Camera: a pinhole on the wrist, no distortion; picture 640 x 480 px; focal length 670.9 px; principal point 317.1 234.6 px. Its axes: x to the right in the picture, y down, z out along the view. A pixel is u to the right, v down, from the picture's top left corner.
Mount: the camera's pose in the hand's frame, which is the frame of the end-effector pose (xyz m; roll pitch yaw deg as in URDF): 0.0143 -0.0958 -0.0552 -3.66 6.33 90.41
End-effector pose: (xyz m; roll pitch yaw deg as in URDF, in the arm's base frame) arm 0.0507 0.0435 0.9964 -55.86 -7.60 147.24
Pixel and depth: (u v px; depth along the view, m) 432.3 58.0 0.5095
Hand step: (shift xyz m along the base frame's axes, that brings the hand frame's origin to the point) -0.2879 -0.2893 0.2248
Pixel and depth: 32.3 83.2 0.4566
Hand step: -0.1445 -0.1678 0.4429
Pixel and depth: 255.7 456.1 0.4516
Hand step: 0.0221 -0.3362 0.2676
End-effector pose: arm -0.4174 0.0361 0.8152 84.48 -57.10 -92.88
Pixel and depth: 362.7 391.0 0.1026
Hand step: -0.0542 -0.0501 -0.0535
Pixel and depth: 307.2 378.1 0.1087
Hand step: -0.0622 -0.0559 -0.0571
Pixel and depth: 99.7 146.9 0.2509
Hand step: -0.2240 -0.1136 -0.0433
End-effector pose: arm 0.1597 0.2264 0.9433 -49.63 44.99 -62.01
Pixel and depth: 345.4 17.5 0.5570
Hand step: 0.4989 -0.1293 0.1249
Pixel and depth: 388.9 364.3 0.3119
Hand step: 0.1876 0.0070 0.1756
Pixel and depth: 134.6 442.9 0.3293
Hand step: 0.1600 -0.0623 0.2834
